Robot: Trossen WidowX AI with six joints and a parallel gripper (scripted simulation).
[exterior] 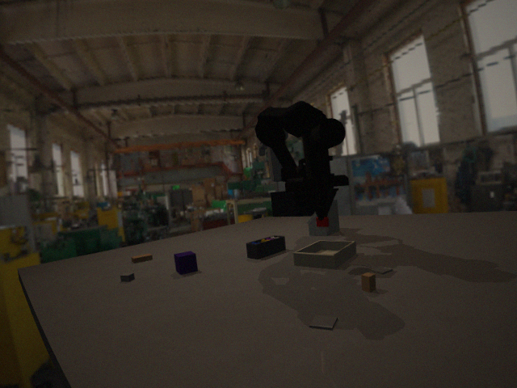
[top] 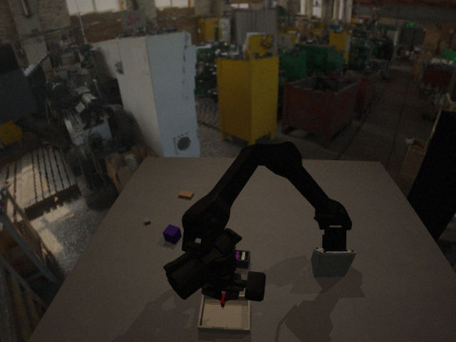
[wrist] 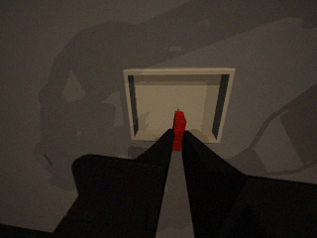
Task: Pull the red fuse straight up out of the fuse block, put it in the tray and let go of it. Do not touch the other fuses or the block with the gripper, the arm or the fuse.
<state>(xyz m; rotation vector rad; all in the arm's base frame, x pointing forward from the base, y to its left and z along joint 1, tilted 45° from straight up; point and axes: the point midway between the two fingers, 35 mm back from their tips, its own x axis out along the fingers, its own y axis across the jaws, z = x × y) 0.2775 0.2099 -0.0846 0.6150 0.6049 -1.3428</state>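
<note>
The tray lies 90 mm below my gripper tip. Round my gripper tip: orange cube 180 mm to the left, 130 mm ahead, 80 mm below; purple cube 240 mm ahead, 230 mm to the right, 70 mm below; red fuse 10 mm below.
</note>
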